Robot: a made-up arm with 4 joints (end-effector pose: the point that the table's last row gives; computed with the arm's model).
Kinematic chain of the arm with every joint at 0, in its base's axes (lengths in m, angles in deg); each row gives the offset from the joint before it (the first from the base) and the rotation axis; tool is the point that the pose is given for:
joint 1: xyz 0 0 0.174 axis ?
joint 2: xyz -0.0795 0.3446 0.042 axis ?
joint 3: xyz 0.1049 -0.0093 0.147 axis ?
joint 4: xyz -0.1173 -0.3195 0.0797 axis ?
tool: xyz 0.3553 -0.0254 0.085
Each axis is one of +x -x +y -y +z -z.
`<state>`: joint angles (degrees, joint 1 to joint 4).
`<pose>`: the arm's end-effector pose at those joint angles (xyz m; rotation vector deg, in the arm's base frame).
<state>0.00 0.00 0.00 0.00</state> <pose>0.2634 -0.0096 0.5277 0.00 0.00 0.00</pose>
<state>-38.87 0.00 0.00 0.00</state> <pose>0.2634 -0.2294 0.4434 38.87 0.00 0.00</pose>
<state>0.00 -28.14 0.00 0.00</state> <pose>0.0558 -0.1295 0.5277 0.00 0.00 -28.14</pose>
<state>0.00 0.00 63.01 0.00</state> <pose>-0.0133 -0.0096 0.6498 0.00 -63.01 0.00</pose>
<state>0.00 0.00 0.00 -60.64</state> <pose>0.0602 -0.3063 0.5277 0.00 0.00 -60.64</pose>
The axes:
joint 1: -x
joint 2: +z
joint 3: -y
joint 4: +z

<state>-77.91 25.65 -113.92 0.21</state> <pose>0.2165 0.1133 0.2472 26.07 76.51 83.32</pose>
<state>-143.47 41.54 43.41 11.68</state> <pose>0.2293 -0.4745 -0.0603 133.29 -82.57 -34.01</pose>
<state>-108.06 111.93 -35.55 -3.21</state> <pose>0.1208 -0.4397 0.9232 40.65 -72.38 80.14</pose>
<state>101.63 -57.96 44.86 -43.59</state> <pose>-0.5414 0.3909 0.1279 -72.33 -118.88 -23.80</pose>
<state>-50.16 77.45 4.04 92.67</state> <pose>-0.1094 -0.0502 0.6534 5.53 -77.75 152.01</pose>
